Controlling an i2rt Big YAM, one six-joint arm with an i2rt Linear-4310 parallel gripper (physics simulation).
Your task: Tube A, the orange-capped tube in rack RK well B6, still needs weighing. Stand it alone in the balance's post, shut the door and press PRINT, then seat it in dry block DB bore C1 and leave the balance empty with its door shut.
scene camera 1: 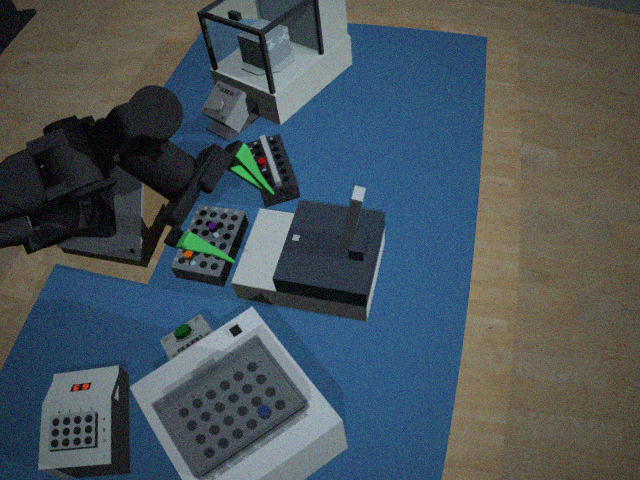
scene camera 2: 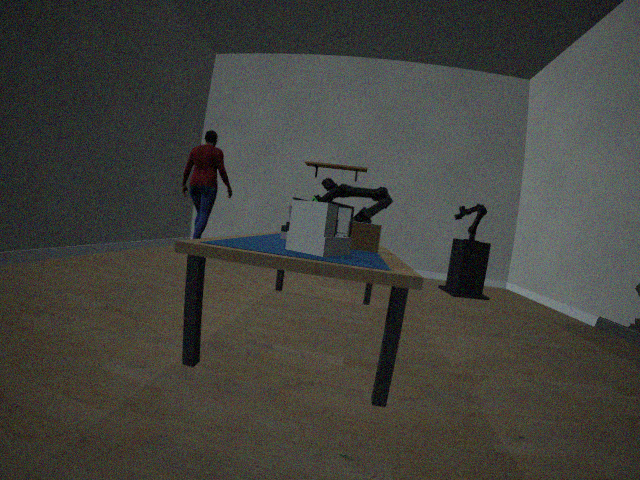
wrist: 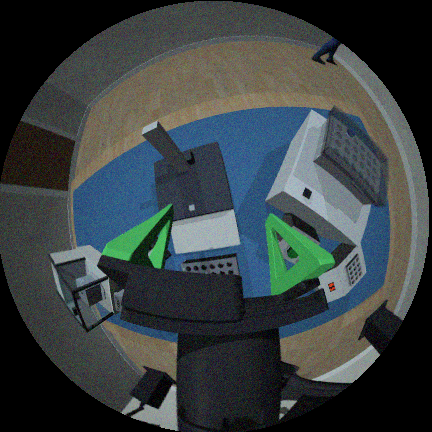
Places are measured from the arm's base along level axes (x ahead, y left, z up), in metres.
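Pixels of known places: gripper, fingertip midpoint: (scene camera 1: 252, 227) (wrist: 222, 213); arm's base at its link origin: (scene camera 1: 93, 200) (scene camera 2: 364, 234).
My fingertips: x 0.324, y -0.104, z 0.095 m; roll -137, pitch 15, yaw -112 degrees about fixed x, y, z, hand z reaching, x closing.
Note:
Ahead of a thing's pixels: the offset from my fingertips to its top centre. "spot": to the spot under its first point.
The orange-capped tube A {dx -0.137, dy +0.037, dz -0.129 m} (scene camera 1: 189, 254) stands in the grey rack RK {dx -0.123, dy +0.083, dz -0.153 m} (scene camera 1: 199, 274) (wrist: 212, 261), near its lower left end in scene camera 1. My gripper (scene camera 1: 253, 227) (wrist: 222, 213) is open and empty, its green fingers spread above the rack area. The balance {dx -0.107, dy +0.490, dz +0.039 m} (scene camera 1: 315, 74) (scene camera 2: 306, 227) (wrist: 82, 255) has a glass chamber; I cannot tell its door state. No tube is visible in it. The sloped grey panel {dx -0.177, dy +0.367, dz -0.109 m} (scene camera 1: 224, 105) stands before it; its PRINT label is unreadable. A white block with a red display and twelve bores {spot: dx -0.246, dy -0.231, dz -0.122 m} (scene camera 1: 67, 405) (wrist: 342, 277) looks like dry block DB.
A dark-topped box {dx +0.046, dy +0.058, dz -0.082 m} (scene camera 1: 325, 242) (wrist: 195, 185) with an upright lever stands beside the rack. A black rack {spot: dx -0.022, dy +0.189, dz -0.171 m} (scene camera 1: 283, 197) holds a red cap. A large white machine {dx -0.024, dy -0.178, dz +0.006 m} (scene camera 1: 330, 431) (wrist: 295, 175) with a recessed well plate stands near a green button {dx -0.103, dy -0.098, dz -0.109 m} (scene camera 1: 182, 331). A person (scene camera 2: 205, 170) is beyond the table.

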